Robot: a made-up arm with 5 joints.
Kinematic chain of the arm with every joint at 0, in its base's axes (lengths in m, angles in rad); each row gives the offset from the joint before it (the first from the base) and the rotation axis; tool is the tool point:
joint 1: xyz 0 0 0.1 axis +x
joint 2: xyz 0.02 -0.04 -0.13 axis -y
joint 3: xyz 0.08 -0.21 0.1 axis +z
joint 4: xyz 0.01 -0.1 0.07 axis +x
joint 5: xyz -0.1 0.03 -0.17 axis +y
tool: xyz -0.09 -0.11 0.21
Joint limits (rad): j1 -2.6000..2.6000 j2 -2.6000..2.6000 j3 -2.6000..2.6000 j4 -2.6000..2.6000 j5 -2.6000..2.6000
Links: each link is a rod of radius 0.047 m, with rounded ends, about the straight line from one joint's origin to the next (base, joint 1, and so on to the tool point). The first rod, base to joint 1, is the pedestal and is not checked.
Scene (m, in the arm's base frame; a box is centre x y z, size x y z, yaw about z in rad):
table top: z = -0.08
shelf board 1: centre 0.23 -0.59 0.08 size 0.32 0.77 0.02 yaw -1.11
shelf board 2: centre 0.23 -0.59 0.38 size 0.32 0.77 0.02 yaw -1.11
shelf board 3: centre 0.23 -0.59 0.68 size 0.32 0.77 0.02 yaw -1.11
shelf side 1: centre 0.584 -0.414 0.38 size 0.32 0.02 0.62 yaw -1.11
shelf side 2: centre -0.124 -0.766 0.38 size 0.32 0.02 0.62 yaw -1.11
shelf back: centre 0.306 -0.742 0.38 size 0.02 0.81 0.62 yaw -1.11
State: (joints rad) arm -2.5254 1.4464 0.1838 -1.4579 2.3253
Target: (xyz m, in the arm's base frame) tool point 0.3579 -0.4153 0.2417
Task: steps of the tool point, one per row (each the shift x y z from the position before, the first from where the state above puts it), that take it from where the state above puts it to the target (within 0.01 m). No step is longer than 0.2 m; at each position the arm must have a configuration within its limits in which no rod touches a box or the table.
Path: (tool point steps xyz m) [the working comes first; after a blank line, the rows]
Joints at the target: -0.6817 0.1975 0.6623 -0.3510 2.6000
Straight joint move there: touches shelf board 2.

1: 0.0980 -0.0602 0.1189
2: 0.0975 -0.1101 0.0978
3: 0.0890 -0.1490 0.0536
4: 0.0728 -0.1648 -0.0062
5: 0.0508 -0.1512 -0.0681
6: 0.0255 -0.1100 -0.1163
7: -0.0001 -0.0518 -0.1384
8: 0.0564 -0.0884 -0.0081
9: 0.0346 -0.0948 0.0081

